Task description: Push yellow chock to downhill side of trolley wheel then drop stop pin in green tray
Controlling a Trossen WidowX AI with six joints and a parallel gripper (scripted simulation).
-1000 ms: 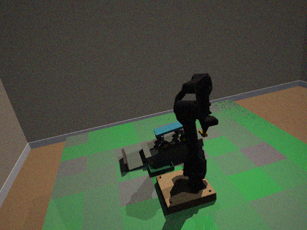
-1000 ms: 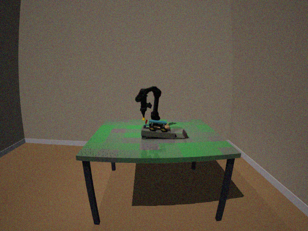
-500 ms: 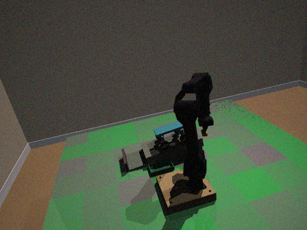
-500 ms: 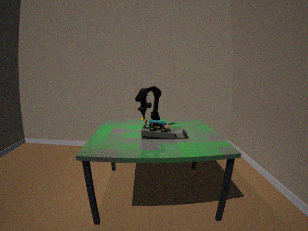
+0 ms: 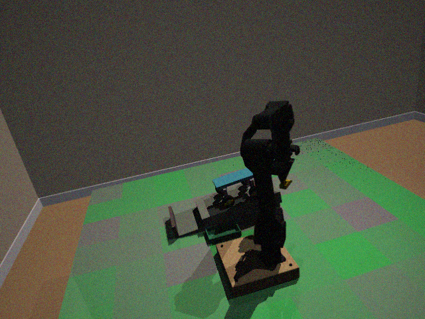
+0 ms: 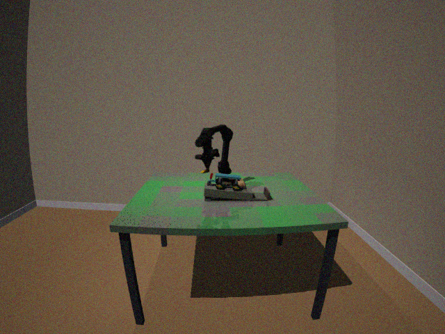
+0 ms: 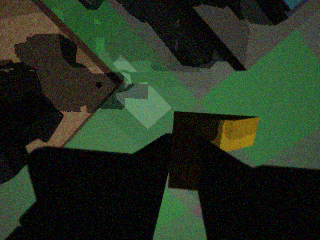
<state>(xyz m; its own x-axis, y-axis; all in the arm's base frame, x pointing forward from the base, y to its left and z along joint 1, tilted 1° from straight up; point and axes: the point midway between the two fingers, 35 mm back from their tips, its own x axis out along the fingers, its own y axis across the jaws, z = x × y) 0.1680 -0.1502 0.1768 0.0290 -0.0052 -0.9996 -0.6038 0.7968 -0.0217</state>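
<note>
My gripper tip is 1 cm short of the yellow chock, 2 cm to the left of it and 1 cm above it. The rest, counted from my gripper tip: red-headed stop pin (13 cm ahead, 1 cm to the left, 5 cm below); trolley (16 cm ahead, 11 cm to the left, 6 cm below); grey ramp (16 cm ahead, 12 cm to the left, 13 cm below).
</note>
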